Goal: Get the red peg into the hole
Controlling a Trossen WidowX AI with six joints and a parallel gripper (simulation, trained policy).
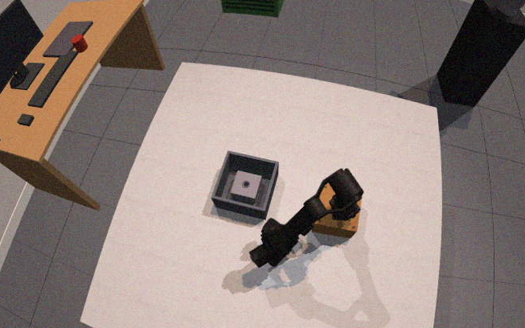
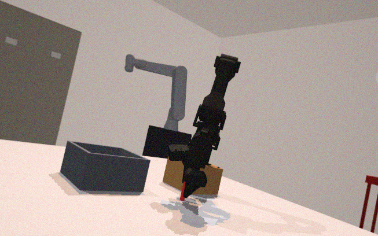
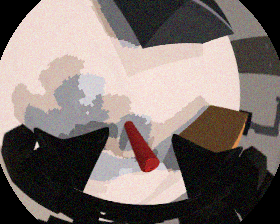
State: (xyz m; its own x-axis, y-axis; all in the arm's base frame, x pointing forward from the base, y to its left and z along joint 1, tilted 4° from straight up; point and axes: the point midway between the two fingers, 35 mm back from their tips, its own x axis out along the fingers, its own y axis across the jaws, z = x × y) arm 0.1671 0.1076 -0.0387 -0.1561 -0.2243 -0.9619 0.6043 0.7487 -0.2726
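Now: gripper tip 10 mm short of the red peg, 10 mm to the right of it and 10 mm below it. From my gripper tip the other things lie so: dark grey box (170 mm ahead, 180 mm to the right); then light grey plate (170 mm ahead, 180 mm to the right, 20 mm above).
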